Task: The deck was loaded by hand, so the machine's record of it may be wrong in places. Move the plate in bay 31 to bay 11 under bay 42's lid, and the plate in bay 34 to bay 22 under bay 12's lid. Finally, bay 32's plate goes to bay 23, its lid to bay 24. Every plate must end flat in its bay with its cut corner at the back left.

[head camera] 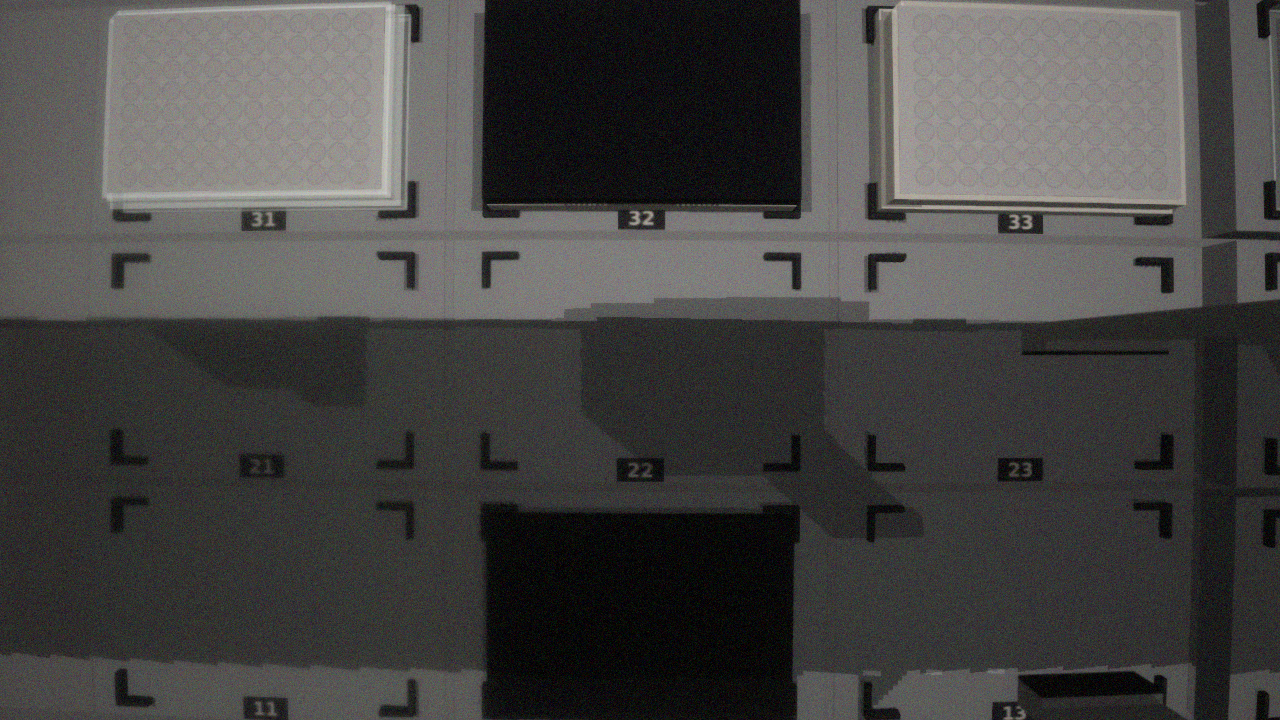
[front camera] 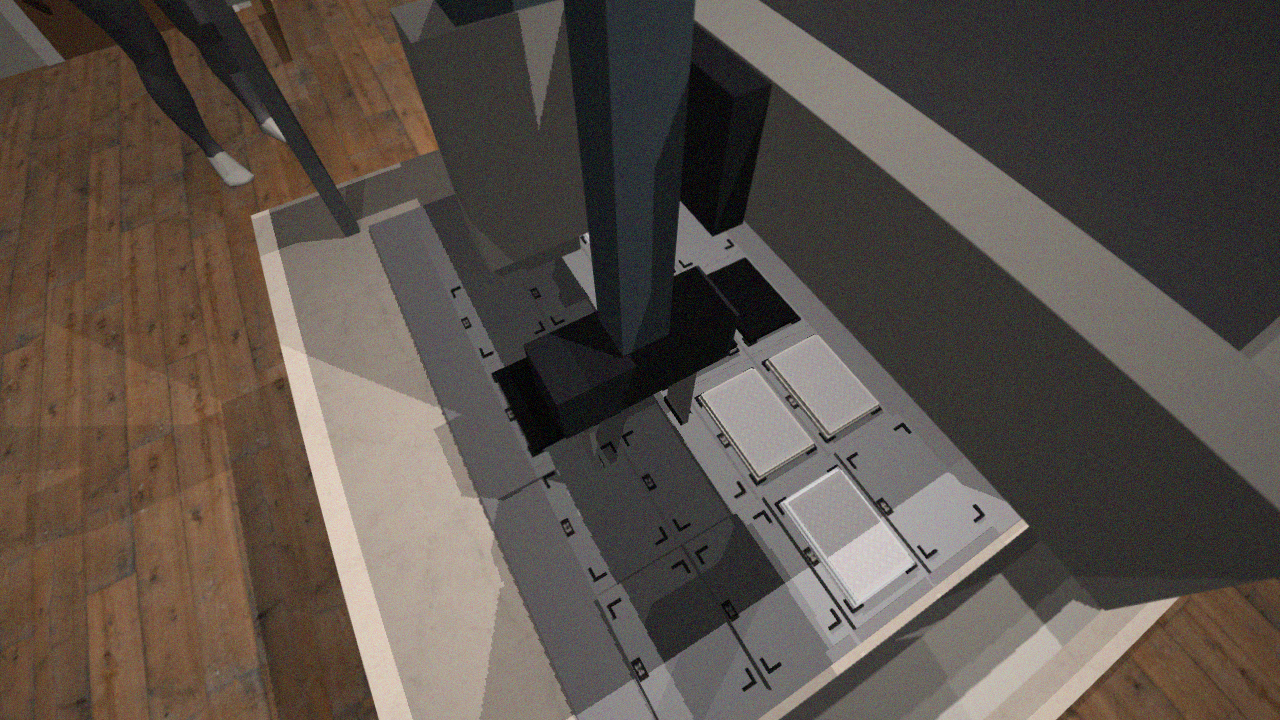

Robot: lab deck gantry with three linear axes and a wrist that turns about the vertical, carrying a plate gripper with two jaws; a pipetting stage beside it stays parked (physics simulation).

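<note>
My gripper hangs over the middle of the deck beneath its black body, with its two jaws apart and deck visible between them. A pale plate with round wells is in bay 31; in the front view part of it shows behind the column. Bay 32 bears a black-topped stack with a thin light edge at its front. A black lid lies in bay 12. The plate in bay 34 lies half in shadow. A black slab lies in bay 42. Cut corners are too small to tell.
Pale plates stand in bay 33 and bay 43. The gantry column hides part of the deck. Shadows cross bays 21 to 23. A small dark block shows beside the 13 label. A high wall runs along the deck's back.
</note>
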